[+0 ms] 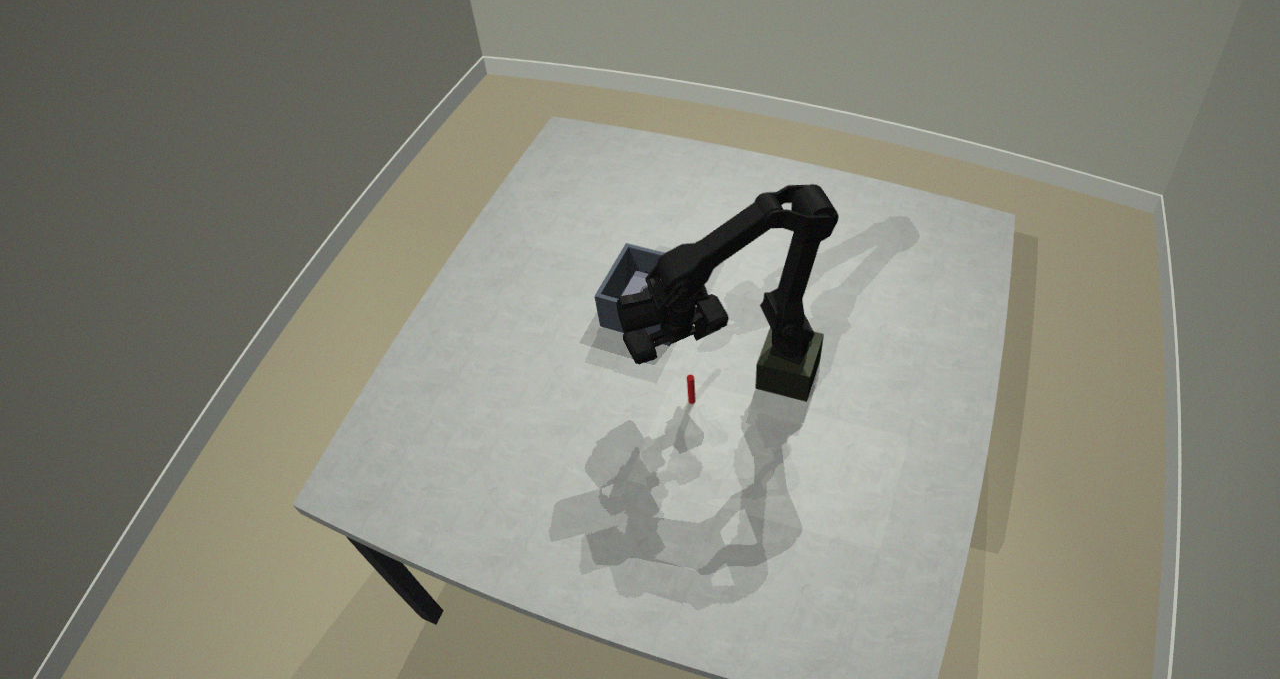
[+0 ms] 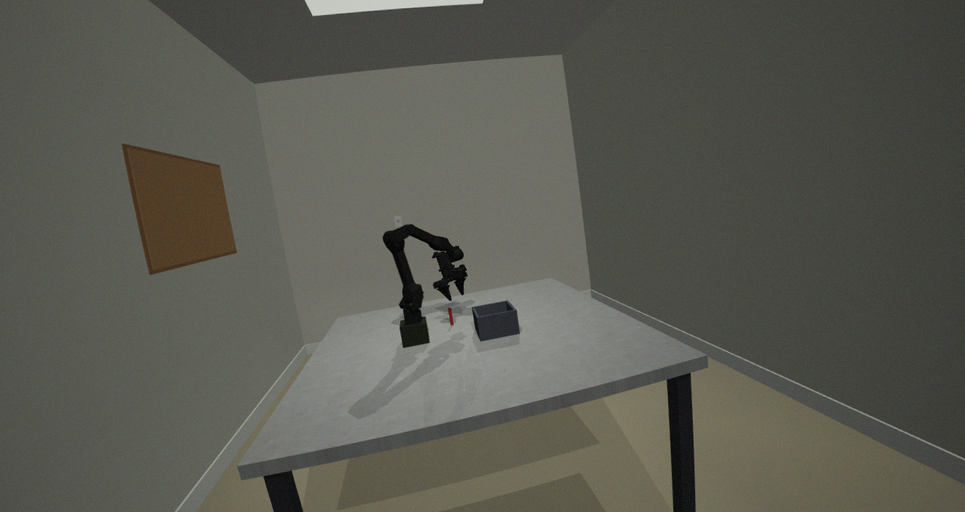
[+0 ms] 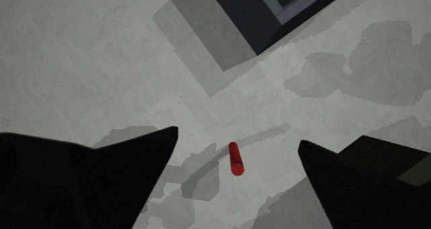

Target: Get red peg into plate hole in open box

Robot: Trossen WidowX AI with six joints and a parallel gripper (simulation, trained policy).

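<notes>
Right now the red peg is 9 cm below my gripper tip, 4 cm behind it and 2 cm to the left of it. Round my gripper tip: dark grey box 15 cm to the right, 15 cm ahead, 10 cm below; light plate 15 cm to the right, 15 cm ahead, 8 cm below.
</notes>
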